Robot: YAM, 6 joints.
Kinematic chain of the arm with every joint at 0, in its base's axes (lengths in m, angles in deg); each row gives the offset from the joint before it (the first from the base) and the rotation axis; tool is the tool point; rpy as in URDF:
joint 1: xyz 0 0 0.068 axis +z
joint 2: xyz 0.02 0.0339 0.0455 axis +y
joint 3: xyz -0.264 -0.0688 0 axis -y
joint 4: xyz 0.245 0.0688 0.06 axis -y
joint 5: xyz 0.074 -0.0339 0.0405 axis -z
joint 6: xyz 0.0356 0 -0.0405 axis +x
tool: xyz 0 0 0 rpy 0 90 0
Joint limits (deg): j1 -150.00..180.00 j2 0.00..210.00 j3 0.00..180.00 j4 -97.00..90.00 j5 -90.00..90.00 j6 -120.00..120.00
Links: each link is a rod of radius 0.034 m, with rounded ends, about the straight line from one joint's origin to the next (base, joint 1, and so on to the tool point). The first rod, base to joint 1, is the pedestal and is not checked.
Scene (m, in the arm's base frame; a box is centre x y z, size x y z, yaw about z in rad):
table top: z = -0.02
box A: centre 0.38 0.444 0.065 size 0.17 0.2 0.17 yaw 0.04
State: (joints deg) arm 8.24 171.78 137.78 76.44 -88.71 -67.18
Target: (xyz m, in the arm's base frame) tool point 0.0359 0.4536 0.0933
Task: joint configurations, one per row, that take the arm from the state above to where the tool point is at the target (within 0.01 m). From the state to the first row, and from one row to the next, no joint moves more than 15 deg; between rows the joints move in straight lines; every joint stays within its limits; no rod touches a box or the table.
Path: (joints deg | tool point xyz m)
1: 19.59 159.57 128.11 79.15 -88.97 -72.42 | 0.5137 0.2206 0.1842
2: 30.93 147.36 118.45 81.86 -89.23 -77.65 | 0.4369 0.3033 0.2494
3: 42.28 135.14 108.78 84.58 -89.48 -82.89 | 0.3404 0.3576 0.3079
4: 53.62 122.93 99.12 87.29 -89.74 -88.12 | 0.2353 0.3794 0.3574
5: 64.97 110.72 89.45 90.00 -90.00 -93.36 | 0.1329 0.3687 0.3964
6: 70.31 121.97 85.42 90.00 -90.00 -84.63 | 0.1135 0.4229 0.2992
7: 75.65 133.23 81.40 90.00 -90.00 -75.91 | 0.0789 0.4521 0.1961
8: 80.99 144.48 77.37 90.00 -90.00 -67.18 | 0.0359 0.4536 0.0933

